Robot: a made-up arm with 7 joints.
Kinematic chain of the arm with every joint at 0, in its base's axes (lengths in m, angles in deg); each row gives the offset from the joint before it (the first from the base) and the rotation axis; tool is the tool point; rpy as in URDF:
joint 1: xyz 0 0 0 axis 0.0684 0.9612 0.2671
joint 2: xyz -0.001 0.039 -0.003 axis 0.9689 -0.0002 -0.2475
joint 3: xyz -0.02 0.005 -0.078 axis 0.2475 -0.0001 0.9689
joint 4: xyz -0.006 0 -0.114 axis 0.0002 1 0
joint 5: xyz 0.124 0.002 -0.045 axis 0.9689 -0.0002 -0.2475
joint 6: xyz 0.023 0 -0.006 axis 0.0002 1 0
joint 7: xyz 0.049 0 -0.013 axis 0.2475 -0.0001 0.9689
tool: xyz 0 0 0 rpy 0 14.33 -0.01
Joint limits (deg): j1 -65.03..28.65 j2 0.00..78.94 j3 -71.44..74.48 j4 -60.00..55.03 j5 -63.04..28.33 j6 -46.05..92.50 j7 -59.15..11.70
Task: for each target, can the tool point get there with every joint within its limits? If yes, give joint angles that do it. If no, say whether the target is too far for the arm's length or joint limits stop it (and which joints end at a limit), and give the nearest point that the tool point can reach.
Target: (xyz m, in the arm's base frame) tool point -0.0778 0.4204 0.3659
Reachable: no: too far | nearest point 0.0044 0.3149 0.1819 | short by 0.228 m
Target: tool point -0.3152 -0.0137 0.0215
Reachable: no: joint limits stop it (at a limit: joint 1, joint 3, joint 4, joint 5, joint 6) | nearest point -0.1073 0.0230 -0.1145 | short by 0.251 m
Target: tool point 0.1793 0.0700 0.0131
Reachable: yes | joints -25.39 70.57 -0.07 -41.84 6.59 -21.91 -18.10
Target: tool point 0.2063 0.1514 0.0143
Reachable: yes | joints -33.20 26.15 30.46 -32.64 4.98 6.14 -33.61
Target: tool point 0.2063 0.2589 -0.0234
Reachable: yes | joints -33.00 41.17 49.67 -9.53 -34.11 70.25 -29.40
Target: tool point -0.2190 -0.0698 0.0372
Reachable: no: joint limits stop it (at a limit: joint 1, joint 3, joint 4, joint 5, joint 6) | nearest point -0.0810 -0.0508 -0.0999 | short by 0.196 m
